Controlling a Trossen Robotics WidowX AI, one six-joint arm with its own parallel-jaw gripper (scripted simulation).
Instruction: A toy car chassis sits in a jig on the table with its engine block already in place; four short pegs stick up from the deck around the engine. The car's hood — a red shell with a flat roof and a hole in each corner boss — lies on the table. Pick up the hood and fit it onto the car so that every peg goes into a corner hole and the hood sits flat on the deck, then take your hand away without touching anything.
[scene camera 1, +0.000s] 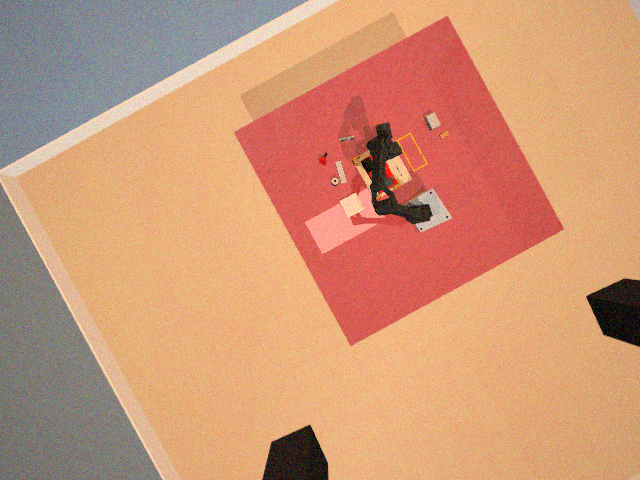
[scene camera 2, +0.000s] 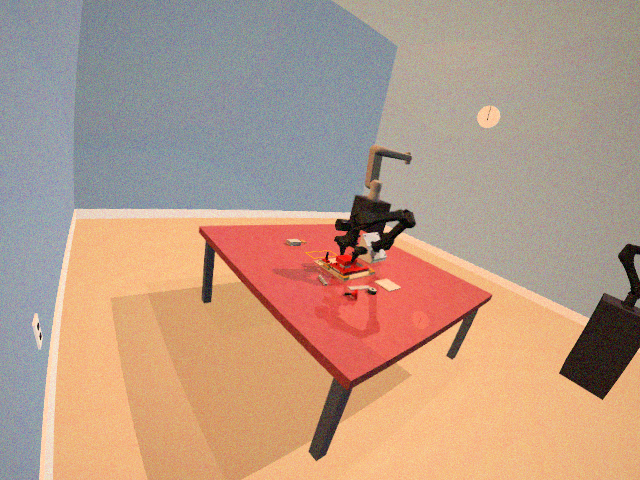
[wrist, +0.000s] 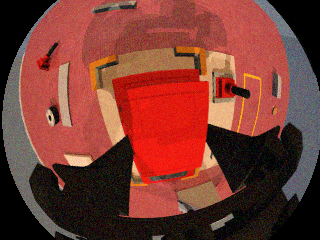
Labels:
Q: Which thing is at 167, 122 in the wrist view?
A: A red hood.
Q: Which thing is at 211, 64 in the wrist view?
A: A jig.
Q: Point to my gripper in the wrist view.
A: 168, 133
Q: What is my gripper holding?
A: A red hood.

